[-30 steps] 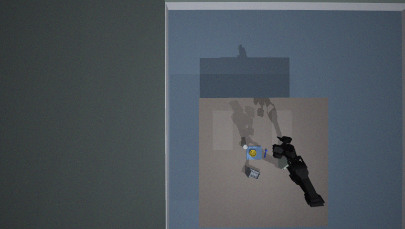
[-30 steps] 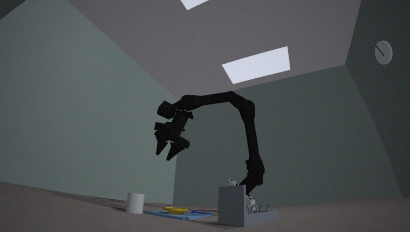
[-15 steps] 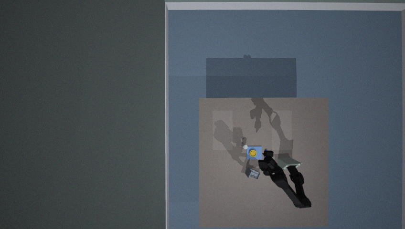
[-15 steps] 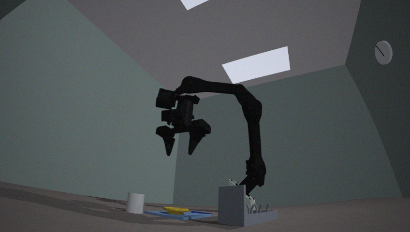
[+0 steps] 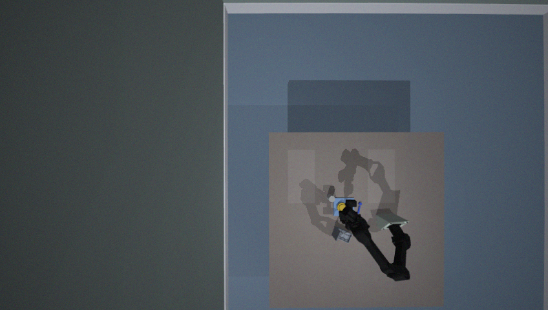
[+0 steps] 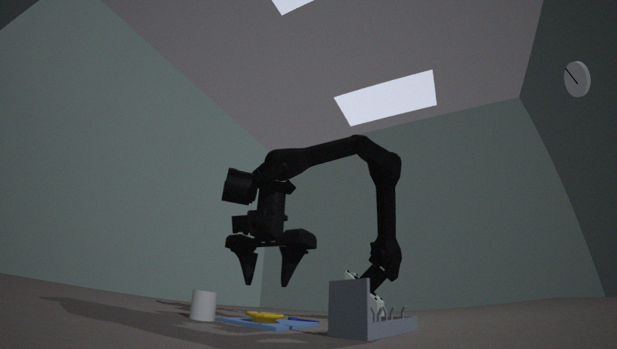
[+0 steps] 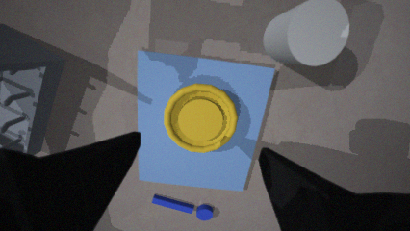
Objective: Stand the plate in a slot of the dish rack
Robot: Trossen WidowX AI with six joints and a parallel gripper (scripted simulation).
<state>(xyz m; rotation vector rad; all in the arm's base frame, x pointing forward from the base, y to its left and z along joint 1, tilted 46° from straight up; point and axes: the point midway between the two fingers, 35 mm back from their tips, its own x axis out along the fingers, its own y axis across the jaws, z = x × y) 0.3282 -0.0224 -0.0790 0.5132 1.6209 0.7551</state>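
Right now the yellow plate is 6 cm below my gripper tip. The rest, counted from my gripper tip: blue mat (7 cm below, 2 cm behind); then white cup (9 cm ahead, 6 cm to the right, 5 cm below); then grey dish rack (20 cm to the left, 5 cm below, 2 cm behind).
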